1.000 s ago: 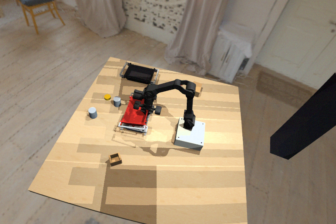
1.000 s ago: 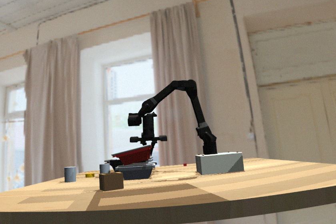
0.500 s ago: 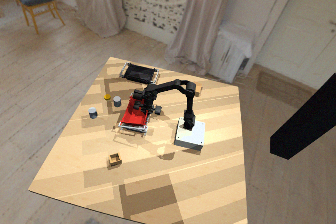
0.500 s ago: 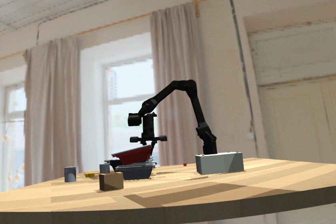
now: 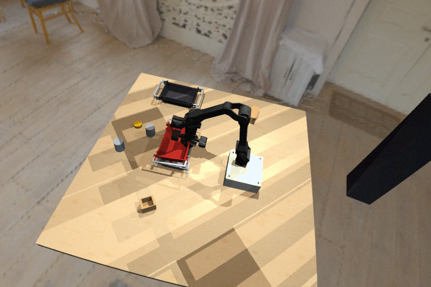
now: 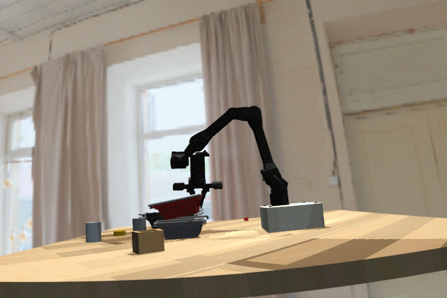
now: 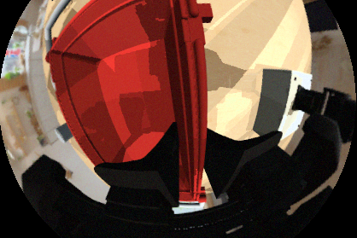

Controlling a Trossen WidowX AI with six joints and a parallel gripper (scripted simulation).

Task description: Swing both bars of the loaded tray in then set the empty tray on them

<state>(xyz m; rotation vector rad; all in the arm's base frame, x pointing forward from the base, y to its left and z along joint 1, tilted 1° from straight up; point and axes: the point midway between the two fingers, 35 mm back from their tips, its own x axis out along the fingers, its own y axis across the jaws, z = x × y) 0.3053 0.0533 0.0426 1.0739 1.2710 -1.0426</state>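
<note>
My gripper tip is 7 cm short of the red tray, 2 cm below it and 1 cm to the right of it. Round my gripper tip: red cube: 52 cm to the right, 12 cm behind, 9 cm below; small box: 36 cm to the left, 8 cm below, 5 cm ahead; yellow disc: 38 cm ahead, 8 cm to the right, 8 cm below.
</note>
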